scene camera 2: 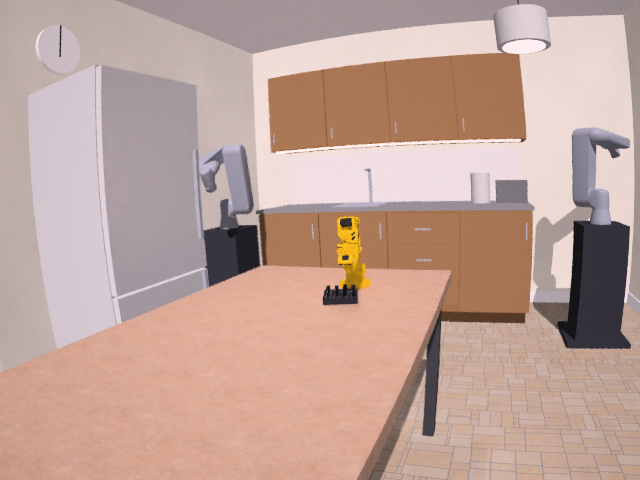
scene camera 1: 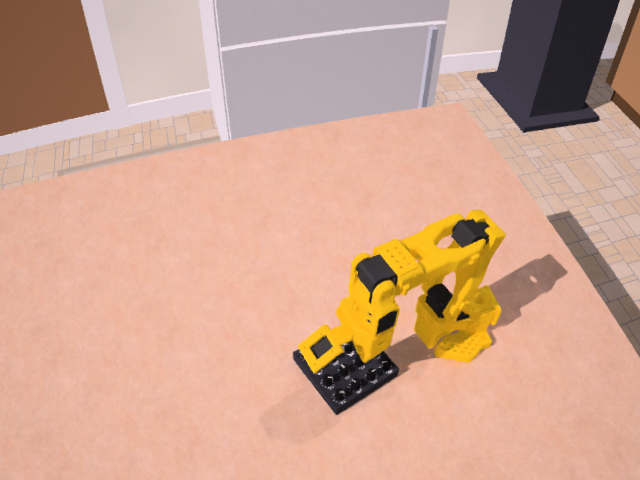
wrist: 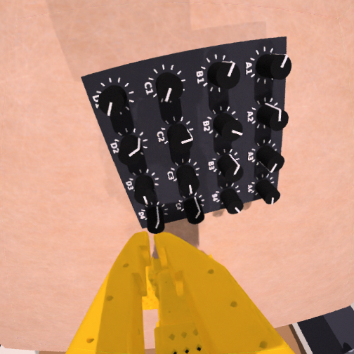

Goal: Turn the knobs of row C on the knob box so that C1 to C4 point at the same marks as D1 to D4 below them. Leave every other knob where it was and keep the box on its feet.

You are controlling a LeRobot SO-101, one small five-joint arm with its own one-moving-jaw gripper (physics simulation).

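Seen in the pictures: hand, its tool point: [scene camera 2: 351, 273] [scene camera 1: 364, 357]; arm's base, origin of its link: [scene camera 1: 442, 335].
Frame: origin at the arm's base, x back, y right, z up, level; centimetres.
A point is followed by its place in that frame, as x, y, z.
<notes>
The black knob box [scene camera 1: 337, 407] {-19.1, -7.5, 2.3} [scene camera 2: 340, 300] {-20.9, -2.8, 1.4} [wrist: 197, 102] sits flat on the table. In the wrist view, C1 [wrist: 168, 84] and D1 [wrist: 114, 94] have white lines toward the picture's bottom, slightly left. The top lines of C2 [wrist: 177, 136] and D2 [wrist: 128, 146] slope differently. C3 [wrist: 187, 176] and D3 [wrist: 145, 186] point roughly downward. C4 [wrist: 192, 214] and D4 [wrist: 154, 219] both show bent lines; their exact marks are unclear. My gripper [wrist: 152, 235] is shut and empty, its tips beside D4 in the picture; contact cannot be told.
The yellow arm [scene camera 1: 439, 258] {-7.0, -3.6, 24.9} [scene camera 2: 348, 248] {-17.0, -4.7, 16.8} stands behind the box and covers part of it in scene camera 1. Knobs A1 [wrist: 267, 66] and B1 [wrist: 222, 75] lead the neighbouring rows. The table [scene camera 1: 180, 258] {-36.0, 25.7, 0.0} [scene camera 2: 232, 372] {-72.3, 2.6, 0.0} has an edge right of the arm's base.
</notes>
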